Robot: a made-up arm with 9 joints. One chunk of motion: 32 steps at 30 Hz.
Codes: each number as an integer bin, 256 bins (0 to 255) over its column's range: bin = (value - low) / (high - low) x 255, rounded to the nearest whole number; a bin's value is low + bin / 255 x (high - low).
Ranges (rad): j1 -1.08..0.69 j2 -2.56..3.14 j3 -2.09..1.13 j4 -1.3..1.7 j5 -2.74..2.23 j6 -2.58..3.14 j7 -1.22..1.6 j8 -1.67..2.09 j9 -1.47..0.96
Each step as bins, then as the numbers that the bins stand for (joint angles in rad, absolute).
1 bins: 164 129 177 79 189 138 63 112 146
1 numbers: 0.0584 0.3235 0.1451 -0.3706 0.9436 0.5155 -0.5233 -0.0185 -0.0787
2 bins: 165 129 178 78 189 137 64 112 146
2 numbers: 0.0653 0.3235 0.1577 -0.3824 0.9436 0.4931 -0.5122 -0.0185 -0.0787
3 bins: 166 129 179 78 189 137 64 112 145
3 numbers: 0.0722 0.3235 0.1703 -0.3824 0.9436 0.4931 -0.5122 -0.0185 -0.0882
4 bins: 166 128 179 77 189 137 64 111 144
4 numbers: 0.0722 0.3012 0.1703 -0.3941 0.9436 0.4931 -0.5122 -0.0333 -0.0978
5 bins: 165 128 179 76 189 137 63 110 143
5 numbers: 0.0653 0.3012 0.1703 -0.4059 0.9436 0.4931 -0.5233 -0.0480 -0.1073
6 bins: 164 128 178 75 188 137 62 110 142
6 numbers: 0.0584 0.3012 0.1577 -0.4176 0.9242 0.4931 -0.5344 -0.0480 -0.1168
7 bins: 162 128 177 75 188 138 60 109 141
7 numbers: 0.0445 0.3012 0.1451 -0.4176 0.9242 0.5155 -0.5565 -0.0628 -0.1264
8 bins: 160 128 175 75 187 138 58 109 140
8 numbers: 0.0306 0.3012 0.1198 -0.4176 0.9047 0.5155 -0.5786 -0.0628 -0.1359
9 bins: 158 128 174 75 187 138 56 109 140
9 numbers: 0.0167 0.3012 0.1072 -0.4176 0.9047 0.5155 -0.6007 -0.0628 -0.1359
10 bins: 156 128 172 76 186 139 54 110 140
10 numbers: 0.0028 0.3012 0.0819 -0.4059 0.8852 0.5380 -0.6228 -0.0480 -0.1359
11 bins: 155 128 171 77 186 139 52 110 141
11 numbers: -0.0041 0.3012 0.0693 -0.3941 0.8852 0.5380 -0.6449 -0.0480 -0.1264
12 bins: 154 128 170 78 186 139 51 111 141
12 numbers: -0.0111 0.3012 0.0567 -0.3824 0.8852 0.5380 -0.6560 -0.0333 -0.1264
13 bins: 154 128 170 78 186 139 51 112 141
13 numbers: -0.0111 0.3012 0.0567 -0.3824 0.8852 0.5380 -0.6560 -0.0185 -0.1264
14 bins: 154 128 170 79 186 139 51 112 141
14 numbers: -0.0111 0.3012 0.0567 -0.3706 0.8852 0.5380 -0.6560 -0.0185 -0.1264
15 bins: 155 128 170 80 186 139 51 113 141
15 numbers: -0.0041 0.3012 0.0567 -0.3588 0.8852 0.5380 -0.6560 -0.0038 -0.1264
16 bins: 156 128 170 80 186 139 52 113 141
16 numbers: 0.0028 0.3012 0.0567 -0.3588 0.8852 0.5380 -0.6449 -0.0038 -0.1264
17 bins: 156 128 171 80 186 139 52 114 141
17 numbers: 0.0028 0.3012 0.0693 -0.3588 0.8852 0.5380 -0.6449 0.0109 -0.1264
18 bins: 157 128 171 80 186 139 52 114 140
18 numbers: 0.0098 0.3012 0.0693 -0.3588 0.8852 0.5380 -0.6449 0.0109 -0.1359
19 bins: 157 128 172 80 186 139 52 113 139
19 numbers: 0.0098 0.3012 0.0819 -0.3588 0.8852 0.5380 -0.6449 -0.0038 -0.1454
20 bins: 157 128 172 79 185 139 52 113 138
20 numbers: 0.0098 0.3012 0.0819 -0.3706 0.8657 0.5380 -0.6449 -0.0038 -0.1549
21 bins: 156 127 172 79 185 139 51 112 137
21 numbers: 0.0028 0.2788 0.0819 -0.3706 0.8657 0.5380 -0.6560 -0.0185 -0.1645
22 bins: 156 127 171 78 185 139 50 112 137
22 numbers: 0.0028 0.2788 0.0693 -0.3824 0.8657 0.5380 -0.6671 -0.0185 -0.1645
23 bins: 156 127 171 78 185 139 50 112 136
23 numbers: 0.0028 0.2788 0.0693 -0.3824 0.8657 0.5380 -0.6671 -0.0185 -0.1740
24 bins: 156 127 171 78 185 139 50 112 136
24 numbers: 0.0028 0.2788 0.0693 -0.3824 0.8657 0.5380 -0.6671 -0.0185 -0.1740
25 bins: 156 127 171 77 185 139 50 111 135
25 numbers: 0.0028 0.2788 0.0693 -0.3941 0.8657 0.5380 -0.6671 -0.0333 -0.1835
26 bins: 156 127 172 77 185 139 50 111 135
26 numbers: 0.0028 0.2788 0.0819 -0.3941 0.8657 0.5380 -0.6671 -0.0333 -0.1835
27 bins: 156 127 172 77 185 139 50 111 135
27 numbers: 0.0028 0.2788 0.0819 -0.3941 0.8657 0.5380 -0.6671 -0.0333 -0.1835
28 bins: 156 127 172 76 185 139 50 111 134
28 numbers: 0.0028 0.2788 0.0819 -0.4059 0.8657 0.5380 -0.6671 -0.0333 -0.1931
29 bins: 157 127 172 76 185 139 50 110 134
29 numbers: 0.0098 0.2788 0.0819 -0.4059 0.8657 0.5380 -0.6671 -0.0480 -0.1931
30 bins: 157 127 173 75 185 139 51 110 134
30 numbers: 0.0098 0.2788 0.0945 -0.4176 0.8657 0.5380 -0.6560 -0.0480 -0.1931
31 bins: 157 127 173 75 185 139 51 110 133
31 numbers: 0.0098 0.2788 0.0945 -0.4176 0.8657 0.5380 -0.6560 -0.0480 -0.2026
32 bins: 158 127 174 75 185 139 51 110 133
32 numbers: 0.0167 0.2788 0.1072 -0.4176 0.8657 0.5380 -0.6560 -0.0480 -0.2026
